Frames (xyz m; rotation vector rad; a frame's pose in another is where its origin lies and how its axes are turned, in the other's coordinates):
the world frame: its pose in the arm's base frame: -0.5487 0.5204 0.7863 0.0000 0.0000 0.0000
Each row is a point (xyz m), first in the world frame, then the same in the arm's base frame.
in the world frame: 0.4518 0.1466 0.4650
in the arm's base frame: -0.0969 0.6670 1.2513
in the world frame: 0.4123 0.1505 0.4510
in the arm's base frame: -0.1364 0.6709 1.2373
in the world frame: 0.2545 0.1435 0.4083
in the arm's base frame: -0.2942 0.6639 1.1946
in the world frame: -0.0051 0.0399 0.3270
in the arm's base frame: -0.5538 0.5603 1.1133
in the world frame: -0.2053 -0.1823 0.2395
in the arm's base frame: -0.7540 0.3381 1.0258
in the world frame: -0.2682 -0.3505 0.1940
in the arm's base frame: -0.8169 0.1699 0.9803
